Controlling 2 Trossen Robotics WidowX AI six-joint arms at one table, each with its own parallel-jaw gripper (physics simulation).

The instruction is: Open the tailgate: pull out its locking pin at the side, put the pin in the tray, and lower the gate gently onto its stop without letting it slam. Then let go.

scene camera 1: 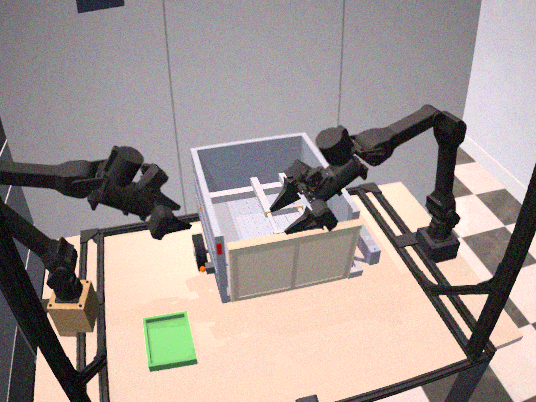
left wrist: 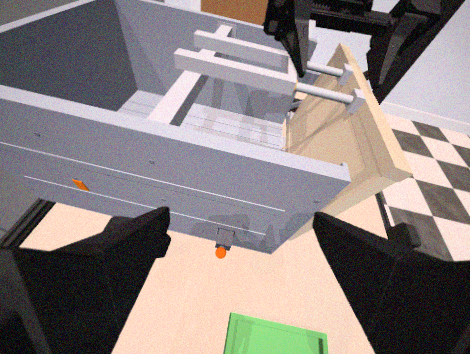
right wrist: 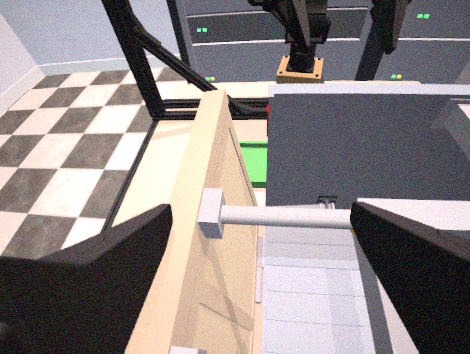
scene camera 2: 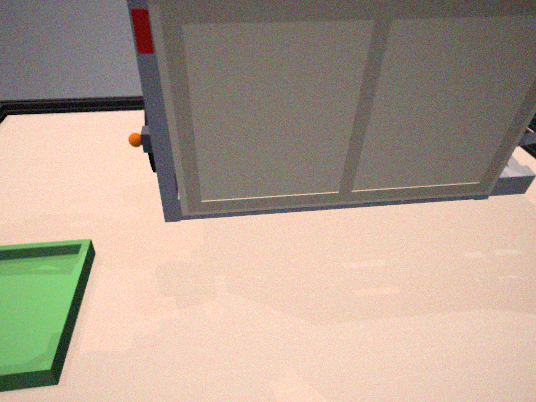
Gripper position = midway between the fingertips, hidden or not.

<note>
The left gripper [scene camera 1: 185,217] is open and holds nothing. The right gripper [scene camera 1: 277,221] is open, with nothing in its grasp. Also in view: a beige tailgate [scene camera 2: 265,112], a grey truck bed [scene camera 1: 236,183] and a green tray [scene camera 2: 51,277].
The left gripper also shows in the left wrist view [left wrist: 242,216] and in the right wrist view [right wrist: 349,51]. The right gripper shows as well in the left wrist view [left wrist: 339,81] and in the right wrist view [right wrist: 260,211]. The beige tailgate shows as well in scene camera 1 [scene camera 1: 263,266], in the left wrist view [left wrist: 321,129] and in the right wrist view [right wrist: 204,288].
</note>
